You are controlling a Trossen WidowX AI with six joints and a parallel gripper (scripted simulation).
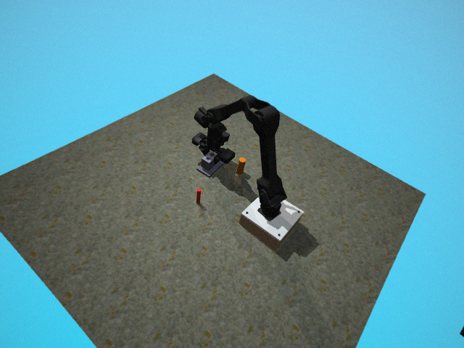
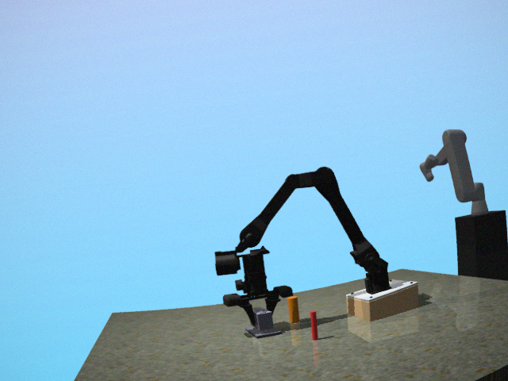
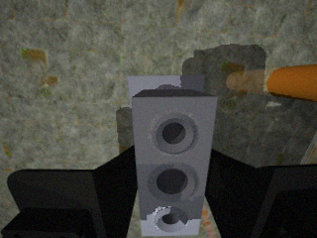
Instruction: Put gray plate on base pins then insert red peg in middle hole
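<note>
The gray base is 20 mm below my gripper tip. From my gripper tip the other things lie so: gray plate: 30 mm above; orange cylinder: 100 mm behind, 80 mm to the right, 10 mm above; red peg: 130 mm behind, 170 mm to the left, 10 mm above.
</note>
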